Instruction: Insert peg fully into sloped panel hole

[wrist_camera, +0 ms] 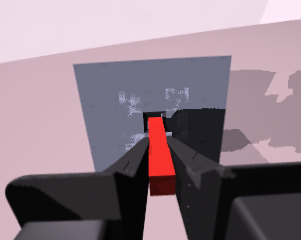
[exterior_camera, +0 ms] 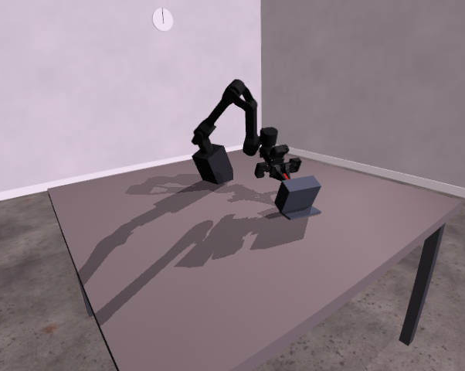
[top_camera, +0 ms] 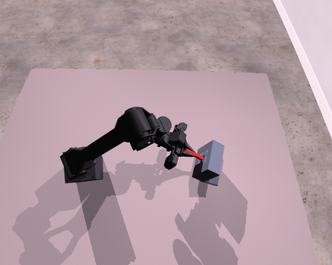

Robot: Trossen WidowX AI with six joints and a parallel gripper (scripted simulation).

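The red peg is 3 cm ahead of my hand and 1 cm below it. Round my hand: thin flat foot plate 11 cm ahead, 1 cm to the right, 10 cm below.
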